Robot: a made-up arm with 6 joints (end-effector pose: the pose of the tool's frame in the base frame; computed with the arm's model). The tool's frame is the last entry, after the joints. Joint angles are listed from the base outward.
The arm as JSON. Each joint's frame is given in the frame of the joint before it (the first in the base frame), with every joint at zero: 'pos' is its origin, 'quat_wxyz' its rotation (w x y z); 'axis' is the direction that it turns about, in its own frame. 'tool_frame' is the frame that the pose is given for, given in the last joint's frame.
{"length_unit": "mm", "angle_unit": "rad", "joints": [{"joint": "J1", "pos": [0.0, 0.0, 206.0], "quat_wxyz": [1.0, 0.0, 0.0, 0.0], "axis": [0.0, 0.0, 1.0]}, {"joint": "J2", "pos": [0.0, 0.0, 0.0], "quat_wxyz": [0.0, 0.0, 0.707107, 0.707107], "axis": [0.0, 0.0, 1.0]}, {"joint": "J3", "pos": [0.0, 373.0, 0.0], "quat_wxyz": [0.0, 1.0, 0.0, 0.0], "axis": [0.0, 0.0, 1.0]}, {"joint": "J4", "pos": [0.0, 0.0, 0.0], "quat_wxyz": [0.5, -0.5, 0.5, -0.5], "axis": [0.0, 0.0, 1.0]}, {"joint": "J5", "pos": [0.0, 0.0, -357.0], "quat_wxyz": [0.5, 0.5, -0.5, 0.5], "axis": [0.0, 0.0, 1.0]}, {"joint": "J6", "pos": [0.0, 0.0, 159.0], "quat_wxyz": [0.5, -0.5, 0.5, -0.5], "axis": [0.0, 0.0, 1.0]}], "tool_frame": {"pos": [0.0, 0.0, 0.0], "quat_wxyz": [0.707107, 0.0, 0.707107, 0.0]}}
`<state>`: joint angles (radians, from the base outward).
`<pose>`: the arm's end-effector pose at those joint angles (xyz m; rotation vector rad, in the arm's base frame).
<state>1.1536 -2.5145 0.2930 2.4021 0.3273 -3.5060</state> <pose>-0.3470 -0.4930 -0.0802 -1.4915 1.9759 -1.8298</pose>
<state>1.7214 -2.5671 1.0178 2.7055 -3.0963 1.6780</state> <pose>-0.0680 -0.5124 -0.3209 1.0956 0.6083 1.7144</pose>
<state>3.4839 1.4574 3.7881 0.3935 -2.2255 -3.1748</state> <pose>-0.1251 0.1113 0.4650 0.0644 -3.0481 0.4639</pose>
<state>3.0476 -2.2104 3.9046 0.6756 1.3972 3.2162</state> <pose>-0.0574 0.1300 0.0216 0.4215 -1.8327 -0.6877</pose>
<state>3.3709 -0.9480 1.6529 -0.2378 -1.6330 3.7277</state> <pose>0.5392 0.2845 0.6394 0.1401 -1.9852 -0.6201</pose>
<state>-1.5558 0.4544 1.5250 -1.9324 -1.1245 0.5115</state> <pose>0.0632 -0.4645 0.7831 0.0739 -0.5579 0.1117</pose>
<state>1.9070 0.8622 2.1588 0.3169 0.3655 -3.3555</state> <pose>0.0330 0.3634 0.8058 -0.9102 -1.3126 -1.1338</pose>
